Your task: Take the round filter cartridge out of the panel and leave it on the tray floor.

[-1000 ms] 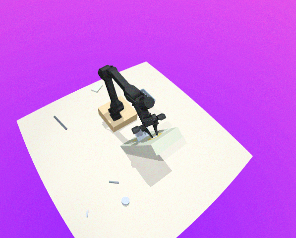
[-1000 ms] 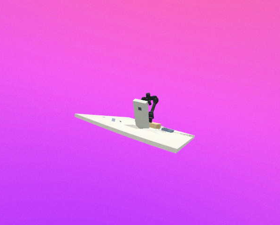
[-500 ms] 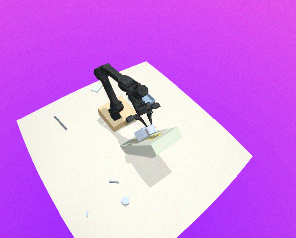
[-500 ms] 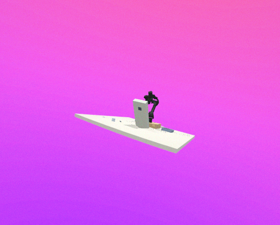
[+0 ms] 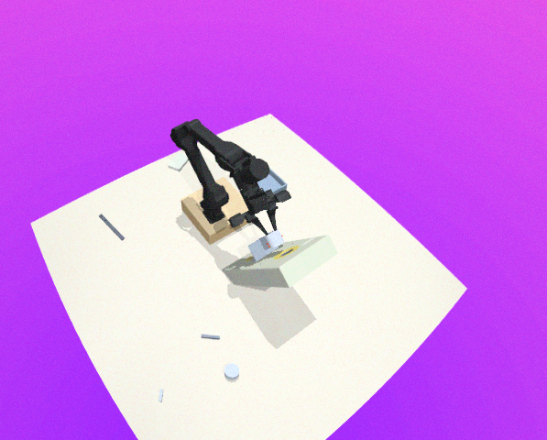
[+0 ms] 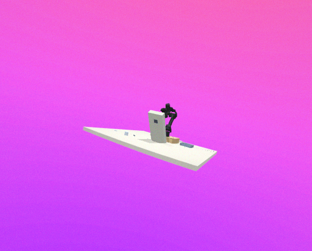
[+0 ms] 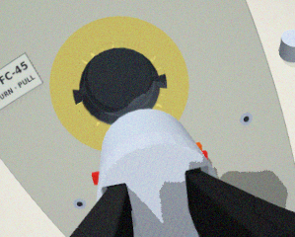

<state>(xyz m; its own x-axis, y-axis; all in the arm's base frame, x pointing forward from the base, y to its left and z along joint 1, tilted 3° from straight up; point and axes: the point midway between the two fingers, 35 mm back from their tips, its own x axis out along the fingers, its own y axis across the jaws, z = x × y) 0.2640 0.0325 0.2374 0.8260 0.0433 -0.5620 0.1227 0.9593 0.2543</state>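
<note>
Now: gripper tip 9 cm above the grey service panel and 3 cm short of it. From my gripper tip the other things lie so: blue tray (38 cm behind, 26 cm below, 25 cm to the left); then short bar (27 cm to the right, 27 cm below, 9 cm ahead); then round filter cartridge (1 cm below, 1 cm ahead).
</note>
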